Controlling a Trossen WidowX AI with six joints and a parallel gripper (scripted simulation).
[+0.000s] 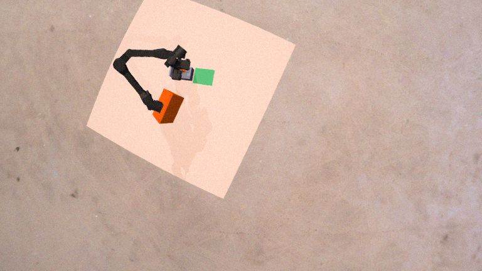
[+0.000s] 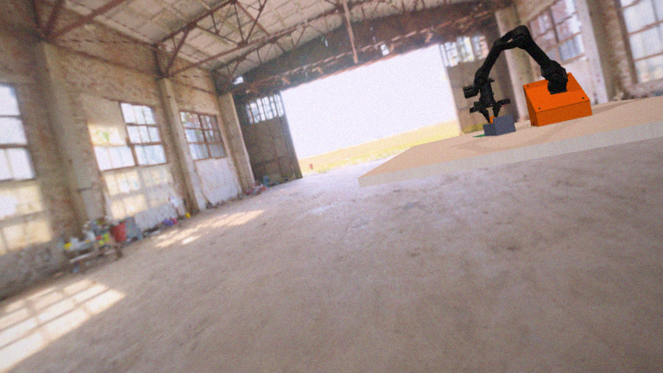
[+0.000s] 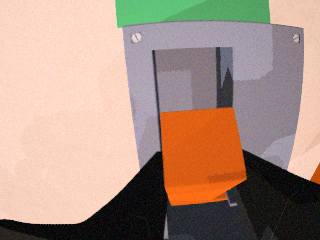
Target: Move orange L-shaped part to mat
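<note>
My gripper tip is 4 cm short of the green mat, 14 cm to the left of it and 8 cm above it. Also, from my gripper tip: orange L-shaped part: 3 cm behind, 3 cm to the left, 3 cm below.
</note>
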